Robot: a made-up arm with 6 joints. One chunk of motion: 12 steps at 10 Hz.
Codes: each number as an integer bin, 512 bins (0 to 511) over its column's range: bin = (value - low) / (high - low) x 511, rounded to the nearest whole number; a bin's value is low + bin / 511 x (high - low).
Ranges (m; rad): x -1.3..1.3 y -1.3..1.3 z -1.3..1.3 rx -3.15..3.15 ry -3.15..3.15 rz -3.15..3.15
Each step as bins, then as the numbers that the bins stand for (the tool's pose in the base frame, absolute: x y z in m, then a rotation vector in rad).
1 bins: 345 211 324 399 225 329
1 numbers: 0.4554 -0.2264 0.3485 1.7692 -0.3760 0.9062
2 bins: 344 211 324 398 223 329
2 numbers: 0.4503 -0.2264 0.3485 1.7568 -0.4007 0.9062
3 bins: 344 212 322 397 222 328
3 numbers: 0.4503 -0.2213 0.3384 1.7445 -0.4130 0.8938
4 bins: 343 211 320 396 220 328
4 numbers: 0.4452 -0.2264 0.3282 1.7322 -0.4377 0.8938
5 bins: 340 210 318 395 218 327
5 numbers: 0.4299 -0.2315 0.3180 1.7199 -0.4623 0.8815
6 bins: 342 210 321 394 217 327
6 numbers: 0.4401 -0.2315 0.3333 1.7075 -0.4747 0.8815
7 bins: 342 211 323 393 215 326
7 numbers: 0.4401 -0.2264 0.3434 1.6952 -0.4993 0.8692
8 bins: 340 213 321 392 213 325
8 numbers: 0.4299 -0.2162 0.3333 1.6829 -0.5240 0.8568
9 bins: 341 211 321 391 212 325
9 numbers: 0.4350 -0.2264 0.3333 1.6705 -0.5363 0.8568
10 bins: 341 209 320 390 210 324
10 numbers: 0.4350 -0.2366 0.3282 1.6582 -0.5610 0.8445
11 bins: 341 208 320 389 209 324
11 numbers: 0.4350 -0.2417 0.3282 1.6459 -0.5733 0.8445
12 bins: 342 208 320 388 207 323
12 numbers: 0.4401 -0.2417 0.3282 1.6336 -0.5979 0.8322
